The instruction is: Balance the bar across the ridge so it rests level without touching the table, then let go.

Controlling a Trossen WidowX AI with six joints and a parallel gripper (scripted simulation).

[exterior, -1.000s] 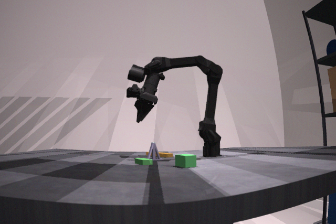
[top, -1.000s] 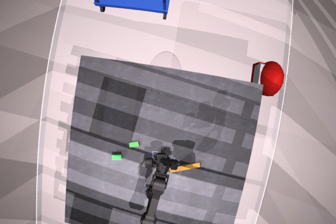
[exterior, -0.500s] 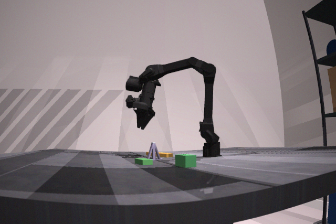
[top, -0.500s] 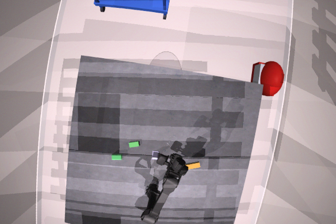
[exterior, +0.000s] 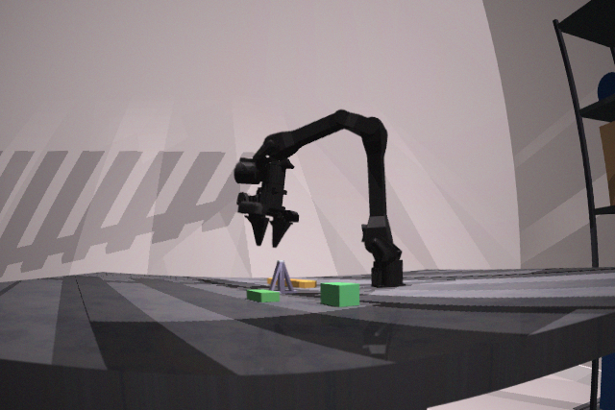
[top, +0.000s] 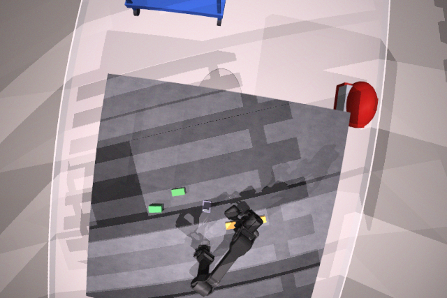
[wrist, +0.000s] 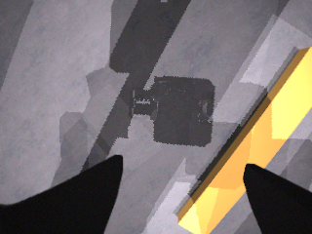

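Right now my gripper tip is 60 mm past the bar, 40 mm to the left of it and 90 mm above it.
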